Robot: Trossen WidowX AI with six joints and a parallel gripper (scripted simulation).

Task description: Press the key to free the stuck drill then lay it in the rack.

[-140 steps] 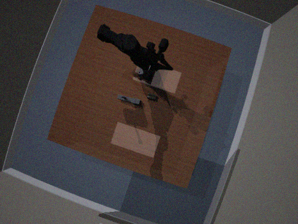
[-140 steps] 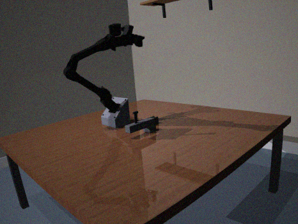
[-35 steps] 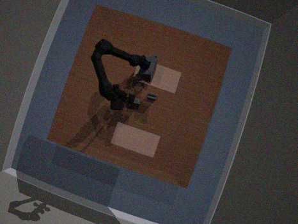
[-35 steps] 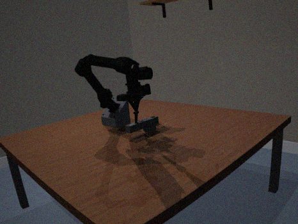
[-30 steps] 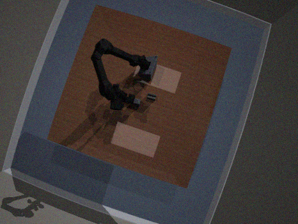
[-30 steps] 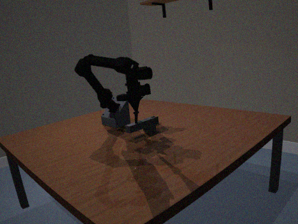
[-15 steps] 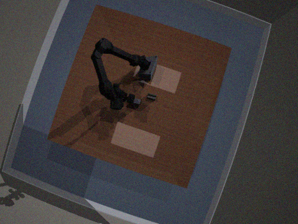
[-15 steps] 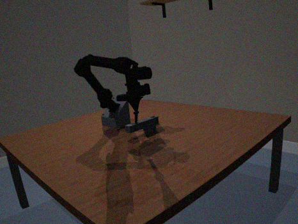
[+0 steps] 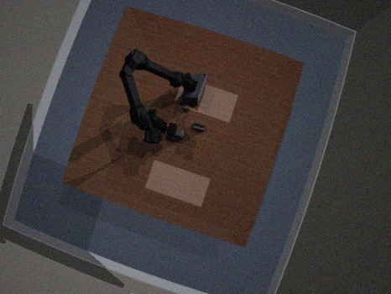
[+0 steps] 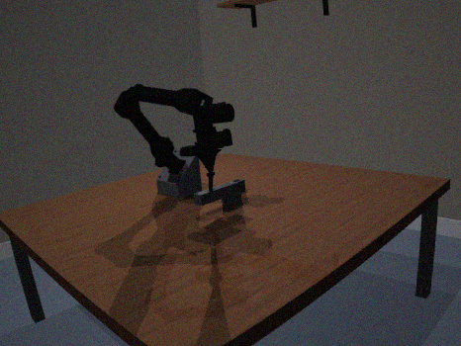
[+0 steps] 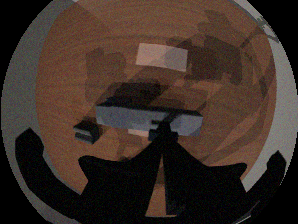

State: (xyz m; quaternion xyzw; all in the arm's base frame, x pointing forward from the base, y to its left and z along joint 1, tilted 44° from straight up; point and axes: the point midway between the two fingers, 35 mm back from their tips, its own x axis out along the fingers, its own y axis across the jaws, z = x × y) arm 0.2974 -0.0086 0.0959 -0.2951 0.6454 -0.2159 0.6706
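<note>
The dark key lies 3 cm below my gripper tip. Also, from my gripper tip: drill: 1 cm behind, 5 cm to the left, 8 cm below; grey rack: 10 cm behind, 19 cm to the left, 11 cm below.
</note>
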